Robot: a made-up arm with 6 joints.
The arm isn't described. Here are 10 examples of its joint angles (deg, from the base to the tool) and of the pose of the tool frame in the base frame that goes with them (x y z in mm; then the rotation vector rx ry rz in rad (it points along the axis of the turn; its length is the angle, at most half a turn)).
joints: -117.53 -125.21 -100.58 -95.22 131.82 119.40
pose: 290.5 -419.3 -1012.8 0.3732 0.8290 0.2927
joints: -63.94 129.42 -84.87 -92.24 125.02 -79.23
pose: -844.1 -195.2 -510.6 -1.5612 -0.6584 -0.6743
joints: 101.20 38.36 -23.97 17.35 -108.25 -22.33
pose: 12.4 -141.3 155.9 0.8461 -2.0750 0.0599
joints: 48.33 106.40 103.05 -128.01 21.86 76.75
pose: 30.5 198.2 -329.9 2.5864 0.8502 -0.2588
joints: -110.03 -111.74 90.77 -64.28 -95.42 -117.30
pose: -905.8 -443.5 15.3 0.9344 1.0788 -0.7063
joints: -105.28 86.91 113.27 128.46 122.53 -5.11
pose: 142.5 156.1 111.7 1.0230 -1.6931 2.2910
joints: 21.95 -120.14 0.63 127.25 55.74 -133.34
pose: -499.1 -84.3 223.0 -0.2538 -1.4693 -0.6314
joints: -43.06 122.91 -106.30 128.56 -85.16 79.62
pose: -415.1 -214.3 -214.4 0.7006 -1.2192 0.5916
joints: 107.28 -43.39 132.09 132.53 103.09 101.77
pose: -47.9 -347.6 32.3 -0.4457 -1.9901 -0.7965
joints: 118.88 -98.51 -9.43 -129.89 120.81 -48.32
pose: 86.9 309.0 152.1 0.4104 0.0732 -0.4328
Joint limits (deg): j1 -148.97..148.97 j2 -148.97..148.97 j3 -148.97..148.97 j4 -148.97..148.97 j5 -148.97..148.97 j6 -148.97..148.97
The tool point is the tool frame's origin. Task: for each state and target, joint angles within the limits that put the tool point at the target. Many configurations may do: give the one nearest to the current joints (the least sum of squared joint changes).
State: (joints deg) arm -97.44 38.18 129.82 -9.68 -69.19 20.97
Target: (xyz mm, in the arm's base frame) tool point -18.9 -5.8 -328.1
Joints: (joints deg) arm -101.11 38.69 141.78 6.95 -85.89 -12.98
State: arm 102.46 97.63 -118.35 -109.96 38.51 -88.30
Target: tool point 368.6 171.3 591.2
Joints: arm 93.03 86.16 -104.42 -126.40 69.47 -68.11
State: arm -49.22 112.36 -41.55 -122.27 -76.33 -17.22
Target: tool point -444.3 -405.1 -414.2
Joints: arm -21.48 101.01 -59.72 -108.50 -68.34 3.26
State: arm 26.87 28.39 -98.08 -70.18 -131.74 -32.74
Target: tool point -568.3 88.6 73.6
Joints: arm 37.68 30.74 -93.99 -54.27 -128.94 -13.75
